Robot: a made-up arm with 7 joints. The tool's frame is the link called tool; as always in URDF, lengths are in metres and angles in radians. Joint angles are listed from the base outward. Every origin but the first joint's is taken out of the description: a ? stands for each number. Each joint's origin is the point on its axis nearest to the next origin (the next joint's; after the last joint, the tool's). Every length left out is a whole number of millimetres.
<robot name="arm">
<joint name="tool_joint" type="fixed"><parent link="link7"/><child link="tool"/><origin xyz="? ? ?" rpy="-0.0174 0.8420 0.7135"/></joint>
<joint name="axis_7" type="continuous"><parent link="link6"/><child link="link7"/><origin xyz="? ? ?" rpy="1.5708 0.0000 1.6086"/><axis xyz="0 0 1"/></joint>
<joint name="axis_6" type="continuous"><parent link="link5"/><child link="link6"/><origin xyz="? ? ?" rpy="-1.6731 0.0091 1.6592"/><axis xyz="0 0 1"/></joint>
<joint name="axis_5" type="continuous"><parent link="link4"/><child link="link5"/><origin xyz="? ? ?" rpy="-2.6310 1.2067 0.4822"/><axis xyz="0 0 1"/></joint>
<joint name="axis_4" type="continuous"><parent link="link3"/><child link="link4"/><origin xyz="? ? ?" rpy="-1.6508 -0.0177 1.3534"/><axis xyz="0 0 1"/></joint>
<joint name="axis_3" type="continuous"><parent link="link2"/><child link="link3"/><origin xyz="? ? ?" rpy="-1.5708 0.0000 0.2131"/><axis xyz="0 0 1"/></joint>
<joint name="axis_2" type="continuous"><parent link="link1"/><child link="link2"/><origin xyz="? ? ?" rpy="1.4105 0.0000 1.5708"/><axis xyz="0 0 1"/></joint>
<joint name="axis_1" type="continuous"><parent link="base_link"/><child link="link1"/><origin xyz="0.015 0.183 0.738" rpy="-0.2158 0.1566 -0.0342"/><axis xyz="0 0 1"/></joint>
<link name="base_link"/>
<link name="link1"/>
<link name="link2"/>
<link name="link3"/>
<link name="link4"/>
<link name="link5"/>
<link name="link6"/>
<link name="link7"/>
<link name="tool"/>
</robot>
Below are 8 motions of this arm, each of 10 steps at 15 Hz.
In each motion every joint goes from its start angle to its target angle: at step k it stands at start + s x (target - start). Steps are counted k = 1, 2, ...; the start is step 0. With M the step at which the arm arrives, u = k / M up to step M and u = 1 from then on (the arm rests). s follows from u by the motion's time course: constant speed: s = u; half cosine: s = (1 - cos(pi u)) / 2; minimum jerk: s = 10 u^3 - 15 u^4 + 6 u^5.
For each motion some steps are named. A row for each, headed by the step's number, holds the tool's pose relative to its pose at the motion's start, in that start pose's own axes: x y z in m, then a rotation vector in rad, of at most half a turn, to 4 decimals.
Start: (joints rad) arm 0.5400 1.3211 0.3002 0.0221 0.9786 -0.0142 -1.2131
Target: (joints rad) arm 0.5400 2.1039 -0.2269 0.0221 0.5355 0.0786 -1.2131
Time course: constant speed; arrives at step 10
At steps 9, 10:
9: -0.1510 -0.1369 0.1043 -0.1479 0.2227 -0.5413
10: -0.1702 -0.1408 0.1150 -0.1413 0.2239 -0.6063

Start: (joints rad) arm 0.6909 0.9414 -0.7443 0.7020 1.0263 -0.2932 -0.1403
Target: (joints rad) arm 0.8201 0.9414 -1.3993 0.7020 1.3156 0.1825 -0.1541
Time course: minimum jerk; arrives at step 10
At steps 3, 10:
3: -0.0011 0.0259 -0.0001 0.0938 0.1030 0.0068
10: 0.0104 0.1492 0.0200 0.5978 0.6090 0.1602

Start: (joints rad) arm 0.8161 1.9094 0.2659 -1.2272 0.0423 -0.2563 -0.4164
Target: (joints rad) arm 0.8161 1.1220 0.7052 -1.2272 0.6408 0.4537 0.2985
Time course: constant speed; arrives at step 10
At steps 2, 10:
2: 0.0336 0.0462 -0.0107 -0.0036 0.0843 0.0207
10: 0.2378 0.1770 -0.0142 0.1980 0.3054 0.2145

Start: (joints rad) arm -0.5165 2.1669 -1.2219 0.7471 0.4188 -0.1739 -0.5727
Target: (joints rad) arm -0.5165 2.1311 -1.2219 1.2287 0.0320 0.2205 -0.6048
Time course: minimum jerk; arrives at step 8
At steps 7, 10:
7: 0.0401 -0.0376 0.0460 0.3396 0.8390 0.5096
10: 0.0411 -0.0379 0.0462 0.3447 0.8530 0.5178

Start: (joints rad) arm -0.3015 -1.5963 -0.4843 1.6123 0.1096 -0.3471 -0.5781
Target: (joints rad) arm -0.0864 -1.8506 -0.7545 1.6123 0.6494 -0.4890 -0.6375
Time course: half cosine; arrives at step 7
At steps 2, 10:
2: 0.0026 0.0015 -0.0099 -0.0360 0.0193 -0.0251
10: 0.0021 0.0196 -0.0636 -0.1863 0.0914 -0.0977

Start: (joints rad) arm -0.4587 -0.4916 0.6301 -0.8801 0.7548 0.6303 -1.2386
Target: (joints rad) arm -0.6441 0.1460 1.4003 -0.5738 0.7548 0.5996 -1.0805
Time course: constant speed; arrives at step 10
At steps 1, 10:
1: 0.0149 -0.0013 0.0197 -0.0911 -0.0319 0.0558
10: 0.0920 0.0604 0.1642 -1.0387 -0.1068 0.5076

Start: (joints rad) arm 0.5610 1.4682 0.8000 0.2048 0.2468 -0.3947 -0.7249
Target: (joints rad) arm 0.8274 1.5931 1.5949 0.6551 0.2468 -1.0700 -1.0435
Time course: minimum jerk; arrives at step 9
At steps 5, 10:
5: 0.0677 -0.0820 0.1159 -0.1967 -0.2054 0.2226
10: 0.1139 -0.1041 0.2145 -0.2885 -0.2522 0.3942

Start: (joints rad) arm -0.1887 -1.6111 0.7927 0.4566 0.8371 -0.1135 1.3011
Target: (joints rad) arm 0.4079 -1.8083 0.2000 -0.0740 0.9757 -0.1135 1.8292
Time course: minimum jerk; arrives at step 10
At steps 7, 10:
7: 0.1399 0.0377 0.1477 -0.0380 -0.2547 0.1668
10: 0.1556 0.0515 0.1819 -0.0306 -0.3034 0.2393

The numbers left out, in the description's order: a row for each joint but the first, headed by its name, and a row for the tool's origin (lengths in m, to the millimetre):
tool: 0.017 -0.146 0.000
axis_7: 0.133 0.016 0.000
axis_6: -0.029 -0.083 0.000
axis_5: -0.072 0.053 0.000
axis_4: 0.309 0.009 0.000
axis_3: -0.010 -0.109 0.000
axis_2: 0.021 -0.022 0.000

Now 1 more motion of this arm.
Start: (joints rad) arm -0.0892 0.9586 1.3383 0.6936 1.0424 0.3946 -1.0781
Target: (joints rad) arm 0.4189 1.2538 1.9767 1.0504 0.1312 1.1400 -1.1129
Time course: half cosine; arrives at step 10
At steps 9, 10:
9: 0.0141 -0.0185 0.3064 -0.8490 1.1338 -0.3191
10: 0.0160 -0.0155 0.3101 -0.8642 1.1713 -0.3354

